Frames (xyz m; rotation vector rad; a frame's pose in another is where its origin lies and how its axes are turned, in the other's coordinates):
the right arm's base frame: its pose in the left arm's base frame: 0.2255 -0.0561 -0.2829 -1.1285 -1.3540 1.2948
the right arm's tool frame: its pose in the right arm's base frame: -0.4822 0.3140 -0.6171 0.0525 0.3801 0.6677
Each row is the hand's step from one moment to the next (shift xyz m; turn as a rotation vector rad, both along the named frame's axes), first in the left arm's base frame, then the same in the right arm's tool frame.
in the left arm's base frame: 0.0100 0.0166 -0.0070 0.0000 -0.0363 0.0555
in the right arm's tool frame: 0.0192 -0.0048 -0.0056 -0.0609 -0.0231 -0.0126
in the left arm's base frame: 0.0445 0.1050 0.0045 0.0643 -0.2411 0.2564
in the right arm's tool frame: 0.0889 -0.0683 -0.0215 -0.3240 -0.0670 -0.1361
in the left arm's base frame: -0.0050 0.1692 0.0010 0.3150 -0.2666 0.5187
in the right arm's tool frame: 0.1299 -0.1007 0.0405 -0.4424 -0.2768 -0.4087
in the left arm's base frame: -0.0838 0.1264 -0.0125 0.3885 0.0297 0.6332
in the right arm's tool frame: 0.0871 -0.0601 0.1094 -0.2629 -0.5484 -0.4277
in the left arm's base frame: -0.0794 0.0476 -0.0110 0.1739 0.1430 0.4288
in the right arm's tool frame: 0.0259 -0.0149 0.0883 -0.1023 -0.4391 -0.1768
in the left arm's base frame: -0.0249 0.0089 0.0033 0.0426 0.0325 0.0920
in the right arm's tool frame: -0.0005 -0.0065 0.0258 -0.0194 -0.0956 -0.0427
